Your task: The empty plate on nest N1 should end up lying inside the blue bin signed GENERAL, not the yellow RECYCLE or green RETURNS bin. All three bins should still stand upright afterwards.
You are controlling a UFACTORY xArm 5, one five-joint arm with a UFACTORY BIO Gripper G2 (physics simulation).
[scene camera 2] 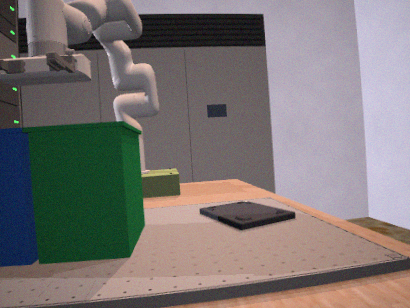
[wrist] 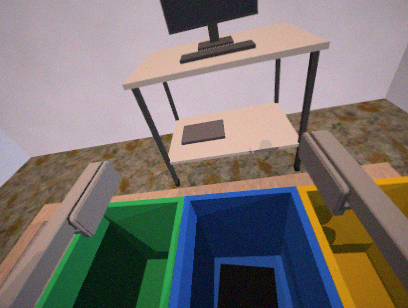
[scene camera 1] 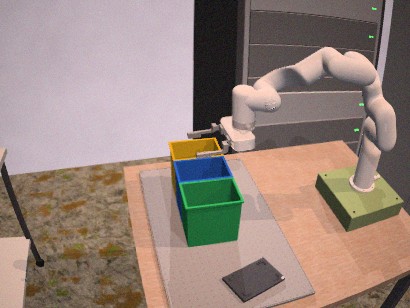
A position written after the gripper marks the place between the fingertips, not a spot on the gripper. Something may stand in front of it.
In view: the gripper (scene camera 1: 191,145), a green bin (scene camera 2: 86,179), a blue bin (scene camera 1: 190,170), a yellow bin (scene camera 1: 180,150) and a dark nest (scene camera 2: 261,215).
The green bin is seen too in the wrist view (wrist: 134,249) and in scene camera 1 (scene camera 1: 211,209). The blue bin shows as well in the wrist view (wrist: 270,228). The gripper also shows in the wrist view (wrist: 201,157). Scene camera 2 does not show the yellow bin: it is out of frame.
